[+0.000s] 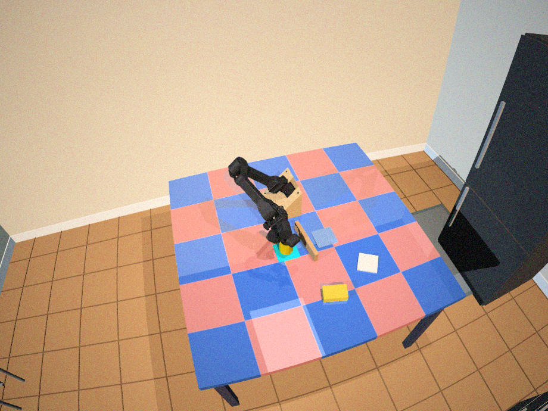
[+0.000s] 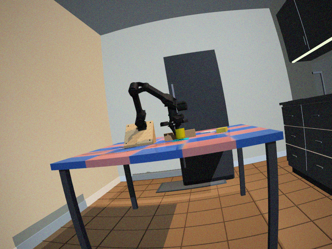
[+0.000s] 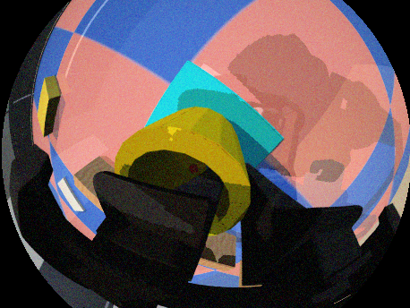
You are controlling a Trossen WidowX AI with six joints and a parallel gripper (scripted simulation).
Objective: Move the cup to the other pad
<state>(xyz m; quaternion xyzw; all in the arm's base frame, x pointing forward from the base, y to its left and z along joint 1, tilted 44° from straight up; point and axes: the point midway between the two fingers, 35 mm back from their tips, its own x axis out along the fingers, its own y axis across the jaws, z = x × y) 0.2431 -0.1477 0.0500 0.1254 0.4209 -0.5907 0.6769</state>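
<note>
My gripper tip is 20 mm short of the yellow cup and 10 mm to the right of it. Also, from my gripper tip: cyan pad 20 mm ahead, 10 mm to the left, 50 mm below; wooden bar 20 mm ahead, 120 mm to the left, 20 mm below; red marble 20 mm ahead, 30 mm to the left, 20 mm below.
</note>
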